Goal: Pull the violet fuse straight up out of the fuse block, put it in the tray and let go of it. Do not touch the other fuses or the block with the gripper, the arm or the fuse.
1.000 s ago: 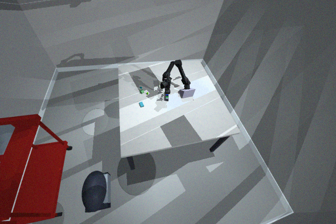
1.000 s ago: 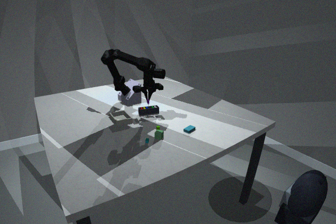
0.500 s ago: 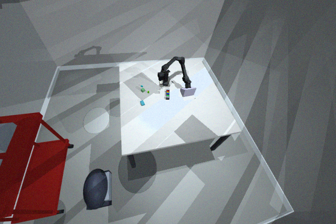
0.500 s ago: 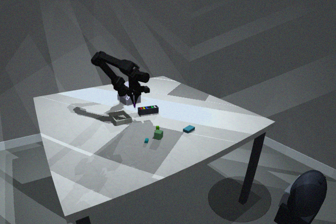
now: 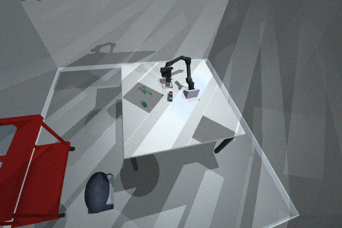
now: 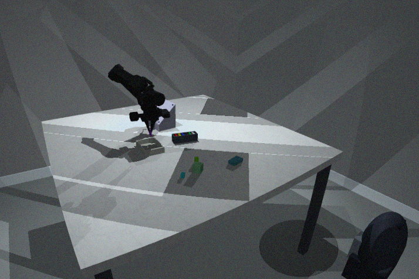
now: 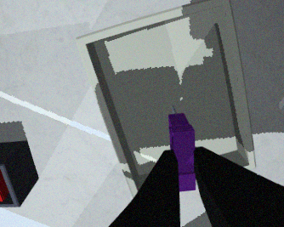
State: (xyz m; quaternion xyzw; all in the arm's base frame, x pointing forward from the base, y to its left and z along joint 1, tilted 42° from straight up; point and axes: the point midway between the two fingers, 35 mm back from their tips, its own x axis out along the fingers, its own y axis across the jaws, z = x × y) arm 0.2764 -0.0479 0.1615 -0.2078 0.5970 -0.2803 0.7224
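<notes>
My gripper tip is now 90 mm above the shallow grey tray and 10 mm to the left of it.
</notes>
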